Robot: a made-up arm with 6 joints.
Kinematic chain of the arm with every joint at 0, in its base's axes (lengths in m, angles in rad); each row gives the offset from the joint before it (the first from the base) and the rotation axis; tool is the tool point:
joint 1: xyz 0 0 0.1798 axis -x
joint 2: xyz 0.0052 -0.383 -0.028 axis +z
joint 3: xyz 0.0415 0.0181 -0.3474 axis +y
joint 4: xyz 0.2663 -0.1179 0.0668 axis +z
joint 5: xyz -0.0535 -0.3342 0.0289 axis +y
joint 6: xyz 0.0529 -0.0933 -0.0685 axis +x
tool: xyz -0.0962 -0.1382 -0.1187
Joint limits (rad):
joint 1: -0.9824..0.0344
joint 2: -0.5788..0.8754
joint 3: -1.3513..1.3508
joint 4: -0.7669..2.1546
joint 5: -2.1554..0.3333
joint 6: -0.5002..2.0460
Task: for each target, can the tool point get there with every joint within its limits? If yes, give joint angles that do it. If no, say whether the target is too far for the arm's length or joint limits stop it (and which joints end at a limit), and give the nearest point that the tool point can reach.
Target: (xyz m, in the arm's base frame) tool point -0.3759 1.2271 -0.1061
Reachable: no: joint limits stop it (at a limit: joint 1, joint 2, joint 4) | nearest point -0.0402 0.8730 -0.3244 | short by 0.535 m
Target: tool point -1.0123 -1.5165 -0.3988
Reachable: no: too far | nearest point -0.3316 -1.0270 -0.3939 | short by 0.838 m
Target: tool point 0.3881 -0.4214 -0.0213
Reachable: yes | joints -0.6017 0.6352 -1.0418 0.4947 -1.4741 1.8274
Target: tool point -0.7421 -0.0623 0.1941
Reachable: no: joint limits stop it (at a limit: joint 2, joint 3, joint 4) | nearest point -0.2384 -0.2704 0.2419 | short by 0.547 m
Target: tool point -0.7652 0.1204 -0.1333
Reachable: no: joint limits stop it (at a limit: joint 1, joint 2, joint 4, joint 5) | nearest point -0.3694 -0.0407 -0.5015 | short by 0.564 m
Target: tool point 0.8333 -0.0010 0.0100
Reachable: yes | joints -0.3568 0.4792 -0.1646 1.4130 -1.7265 -0.2629
